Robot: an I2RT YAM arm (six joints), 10 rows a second.
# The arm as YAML. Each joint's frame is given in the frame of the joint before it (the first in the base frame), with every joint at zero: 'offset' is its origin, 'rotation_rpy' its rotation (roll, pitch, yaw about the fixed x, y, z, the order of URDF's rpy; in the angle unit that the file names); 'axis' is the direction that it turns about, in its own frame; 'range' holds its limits. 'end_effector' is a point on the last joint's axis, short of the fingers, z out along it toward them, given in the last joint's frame.
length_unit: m
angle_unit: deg
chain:
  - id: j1
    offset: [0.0, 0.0, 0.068]
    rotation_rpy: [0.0, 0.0, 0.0]
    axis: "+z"
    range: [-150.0, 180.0]
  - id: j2
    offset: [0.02, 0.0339, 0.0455]
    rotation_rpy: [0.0, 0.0, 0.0]
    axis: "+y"
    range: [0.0, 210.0]
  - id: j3
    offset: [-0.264, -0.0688, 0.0]
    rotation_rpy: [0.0, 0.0, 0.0]
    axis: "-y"
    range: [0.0, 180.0]
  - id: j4
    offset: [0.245, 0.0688, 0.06]
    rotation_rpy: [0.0, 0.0, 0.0]
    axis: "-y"
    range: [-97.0, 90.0]
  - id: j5
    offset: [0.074, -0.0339, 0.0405]
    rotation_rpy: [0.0, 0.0, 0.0]
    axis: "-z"
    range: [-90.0, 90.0]
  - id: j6
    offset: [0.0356, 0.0, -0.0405]
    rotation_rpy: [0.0, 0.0, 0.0]
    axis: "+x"
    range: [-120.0, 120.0]
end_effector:
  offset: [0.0, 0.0, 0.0]
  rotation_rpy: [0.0, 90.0, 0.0]
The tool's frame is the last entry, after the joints.
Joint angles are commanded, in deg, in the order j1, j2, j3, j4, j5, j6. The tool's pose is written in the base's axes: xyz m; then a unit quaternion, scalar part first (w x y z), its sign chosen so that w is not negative. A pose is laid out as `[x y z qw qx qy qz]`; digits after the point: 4 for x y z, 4 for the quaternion.
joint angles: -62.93 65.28 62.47 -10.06 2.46 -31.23
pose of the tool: [0.1188 -0.2358 0.3768 0.4121 0.2264 0.7483 -0.4678]
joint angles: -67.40 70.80 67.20 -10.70 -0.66 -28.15
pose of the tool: [0.1109 -0.2654 0.3802 0.4157 0.2619 0.7449 -0.4513]
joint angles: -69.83 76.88 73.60 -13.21 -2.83 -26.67
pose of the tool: [0.1096 -0.2933 0.3854 0.4131 0.2809 0.7502 -0.4331]
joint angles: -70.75 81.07 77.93 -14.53 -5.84 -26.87
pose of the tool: [0.1126 -0.3115 0.3876 0.4191 0.2734 0.7591 -0.4164]
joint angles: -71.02 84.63 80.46 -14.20 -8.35 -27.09
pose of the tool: [0.1180 -0.3271 0.3839 0.4271 0.2630 0.7660 -0.4021]
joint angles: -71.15 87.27 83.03 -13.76 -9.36 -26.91
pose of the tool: [0.1218 -0.3388 0.3852 0.4339 0.2592 0.7650 -0.3991]
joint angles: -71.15 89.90 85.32 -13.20 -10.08 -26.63
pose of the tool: [0.1262 -0.3504 0.3844 0.4395 0.2569 0.7644 -0.3957]
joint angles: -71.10 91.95 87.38 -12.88 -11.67 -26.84
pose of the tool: [0.1305 -0.3589 0.3850 0.4482 0.2464 0.7656 -0.3902]
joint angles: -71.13 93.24 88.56 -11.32 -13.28 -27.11
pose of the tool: [0.1334 -0.3649 0.3869 0.4611 0.2328 0.7615 -0.3915]
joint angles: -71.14 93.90 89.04 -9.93 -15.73 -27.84
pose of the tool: [0.1358 -0.3677 0.3883 0.4751 0.2119 0.7602 -0.3892]
